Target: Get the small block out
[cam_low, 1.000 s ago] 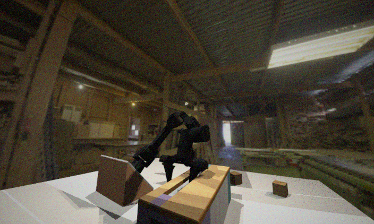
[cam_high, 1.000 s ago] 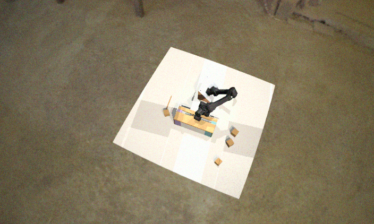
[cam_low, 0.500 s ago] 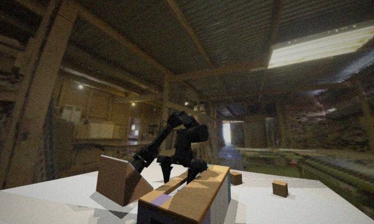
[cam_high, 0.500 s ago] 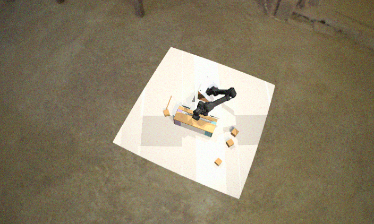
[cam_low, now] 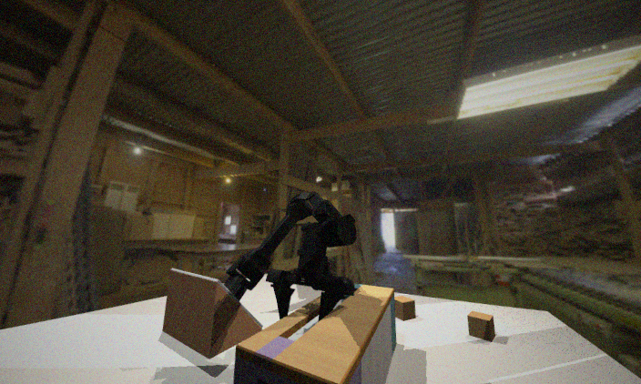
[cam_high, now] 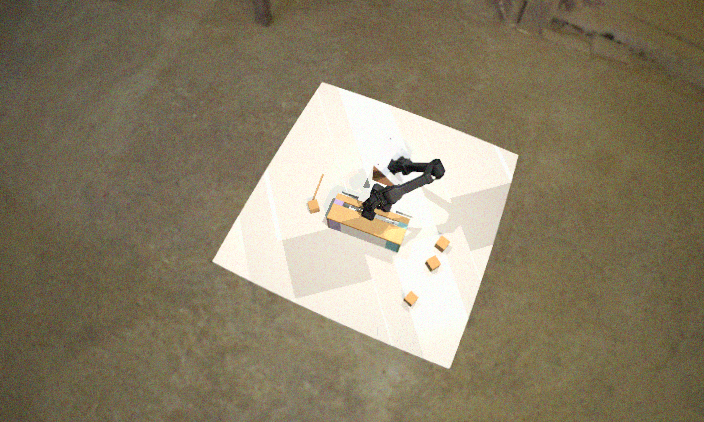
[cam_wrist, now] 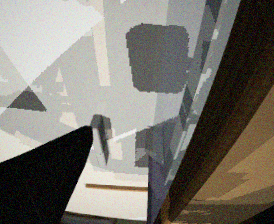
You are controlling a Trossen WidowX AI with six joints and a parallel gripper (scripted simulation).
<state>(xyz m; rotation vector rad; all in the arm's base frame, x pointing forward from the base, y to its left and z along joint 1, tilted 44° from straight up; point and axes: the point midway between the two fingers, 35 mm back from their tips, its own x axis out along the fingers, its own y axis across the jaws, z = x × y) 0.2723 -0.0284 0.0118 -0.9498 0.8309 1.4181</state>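
The tan block is 60 mm ahead of my gripper tip and 20 mm to the right of it. The rest, counted from my gripper tip: box 30 mm to the left, 30 mm below, 30 mm ahead.
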